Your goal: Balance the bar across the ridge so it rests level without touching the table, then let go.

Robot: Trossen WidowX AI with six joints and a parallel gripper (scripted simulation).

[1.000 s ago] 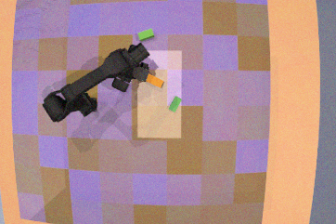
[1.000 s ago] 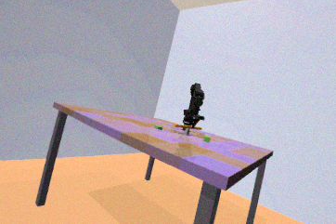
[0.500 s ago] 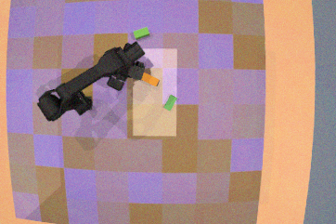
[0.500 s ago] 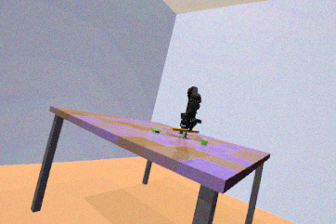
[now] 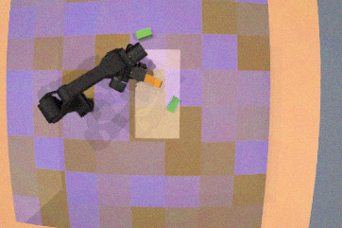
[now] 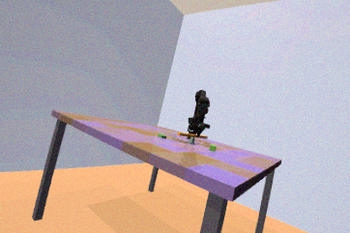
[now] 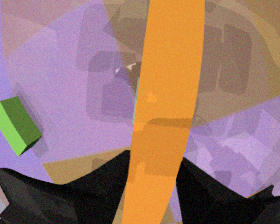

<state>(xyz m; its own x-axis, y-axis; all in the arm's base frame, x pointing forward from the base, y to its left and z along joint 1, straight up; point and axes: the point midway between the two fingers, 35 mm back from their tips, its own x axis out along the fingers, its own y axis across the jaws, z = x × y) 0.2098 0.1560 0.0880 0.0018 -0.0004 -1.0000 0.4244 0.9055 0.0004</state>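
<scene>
My gripper tip is now 30 mm short of the orange bar and 10 mm to the left of it.
</scene>
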